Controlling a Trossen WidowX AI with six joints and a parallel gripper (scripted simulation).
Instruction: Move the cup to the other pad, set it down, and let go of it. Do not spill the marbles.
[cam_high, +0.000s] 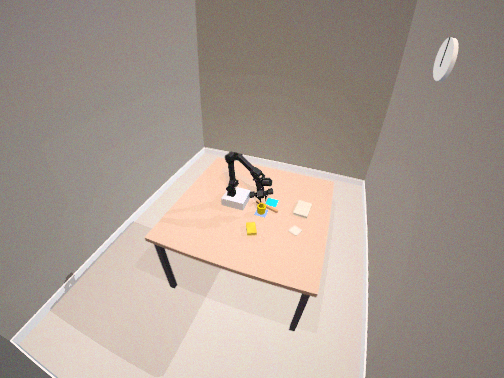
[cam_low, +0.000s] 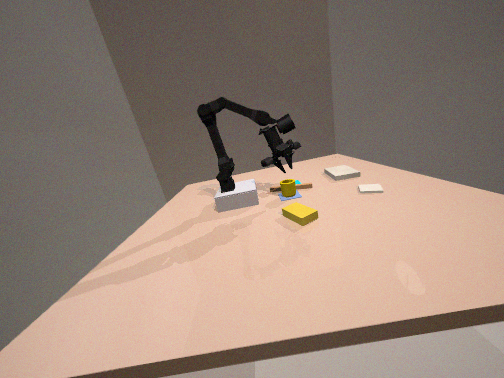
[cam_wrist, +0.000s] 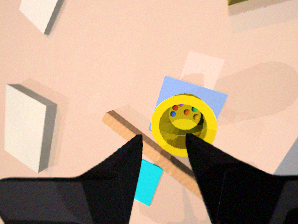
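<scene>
Now: gripper tip 20 mm past the yellow cup and 80 mm above it. Also, from my gripper tip: wooden bar (10 mm ahead, 80 mm to the left, 120 mm below); then light blue pad (10 mm behind, 130 mm below).
</scene>
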